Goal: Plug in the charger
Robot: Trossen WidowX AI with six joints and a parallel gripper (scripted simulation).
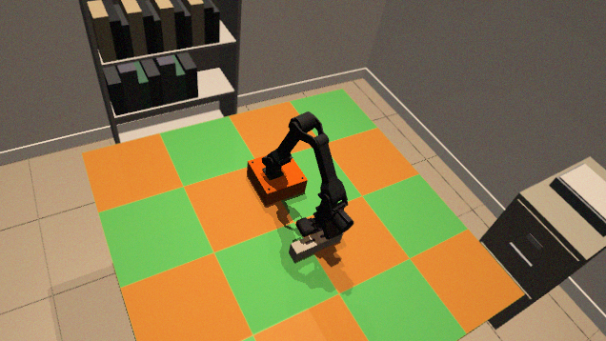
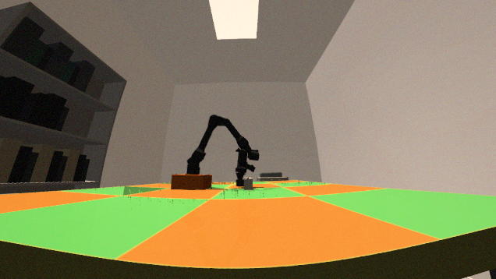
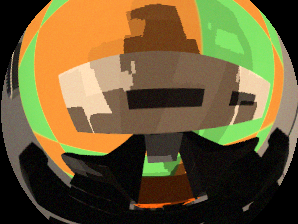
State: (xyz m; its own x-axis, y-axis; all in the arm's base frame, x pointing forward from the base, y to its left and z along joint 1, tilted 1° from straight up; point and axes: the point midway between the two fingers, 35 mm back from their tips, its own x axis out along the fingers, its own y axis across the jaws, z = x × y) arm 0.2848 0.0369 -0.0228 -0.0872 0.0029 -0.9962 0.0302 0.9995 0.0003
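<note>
The dark charger is 20 mm ahead of my gripper tip and 10 mm above it.
</note>
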